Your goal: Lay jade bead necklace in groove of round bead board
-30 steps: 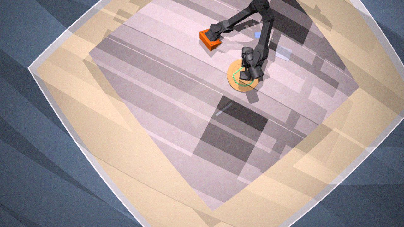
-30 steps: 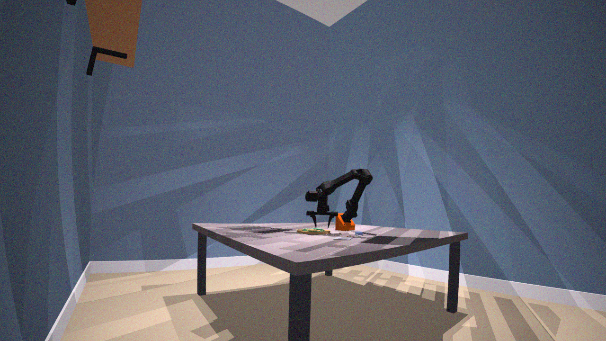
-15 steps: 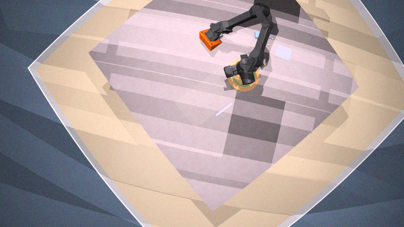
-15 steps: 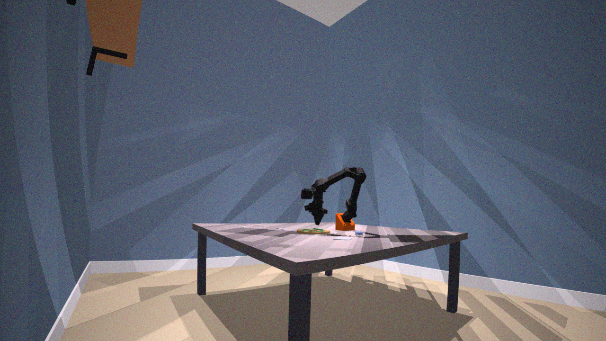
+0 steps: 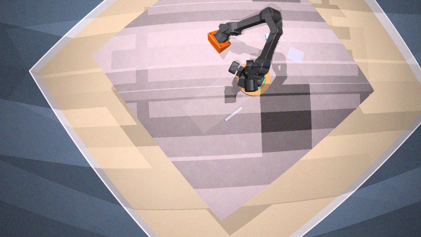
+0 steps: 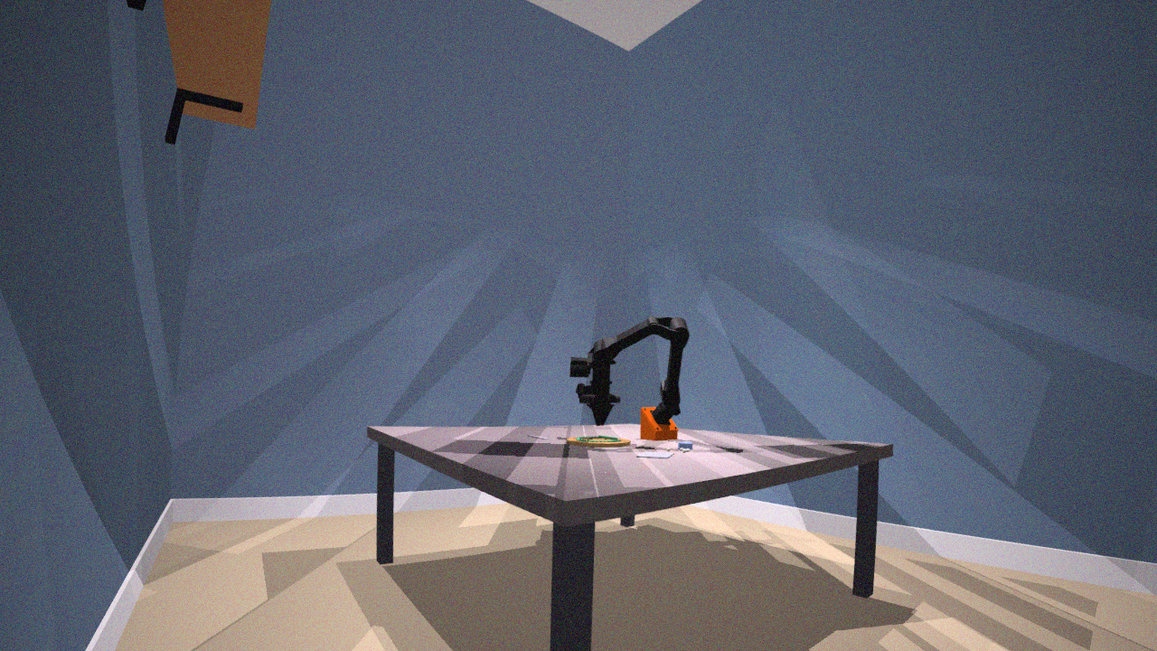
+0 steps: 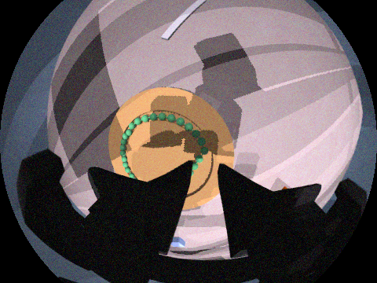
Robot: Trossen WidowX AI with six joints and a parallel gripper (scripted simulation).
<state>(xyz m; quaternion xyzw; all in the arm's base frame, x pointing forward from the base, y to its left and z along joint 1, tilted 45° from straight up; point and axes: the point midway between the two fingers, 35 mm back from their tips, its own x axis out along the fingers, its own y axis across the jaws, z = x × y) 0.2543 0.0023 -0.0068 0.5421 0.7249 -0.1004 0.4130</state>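
My gripper tip is 5 cm to the right of the round tan bead board, 4 cm short of it and 4 cm above it. Round my gripper tip: white strip: 16 cm to the right, 14 cm ahead, 5 cm below; then pale square sheet: 35 cm to the left, 6 cm ahead, 5 cm below; then blue cube: 27 cm to the left, 12 cm behind, 4 cm below.
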